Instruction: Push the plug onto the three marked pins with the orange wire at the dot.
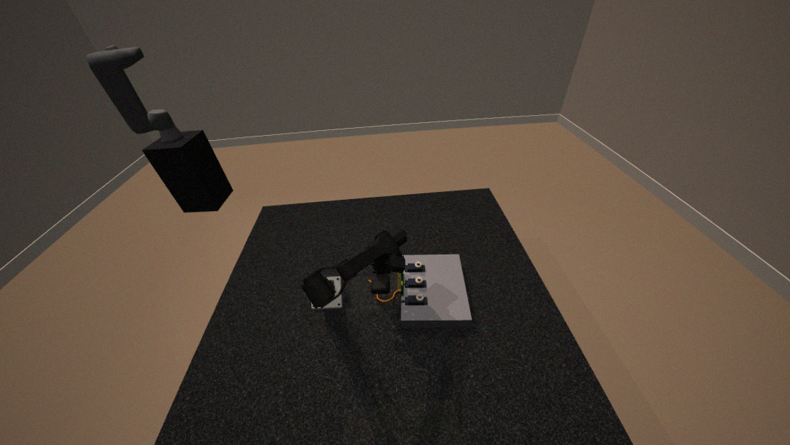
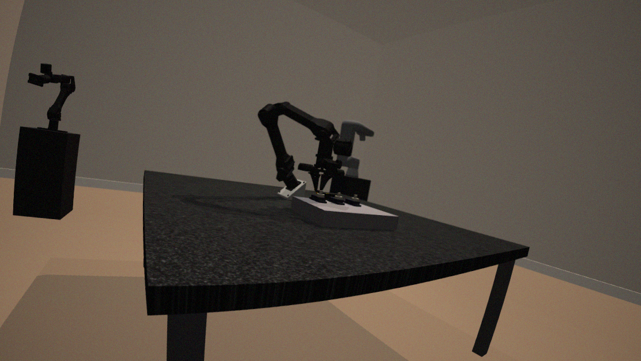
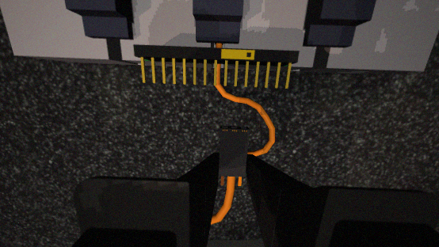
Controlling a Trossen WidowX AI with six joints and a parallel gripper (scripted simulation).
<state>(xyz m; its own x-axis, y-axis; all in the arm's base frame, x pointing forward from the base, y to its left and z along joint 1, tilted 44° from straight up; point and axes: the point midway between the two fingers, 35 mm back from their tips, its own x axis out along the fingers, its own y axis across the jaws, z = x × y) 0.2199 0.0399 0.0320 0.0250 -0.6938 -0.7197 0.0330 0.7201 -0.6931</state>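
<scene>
The yellow band is 70 mm ahead of my gripper tip. From my gripper tip the other things lie so: servo 120 mm ahead, 10 mm to the left, 20 mm below; grey holder 230 mm ahead, 10 mm to the left, 50 mm below.
</scene>
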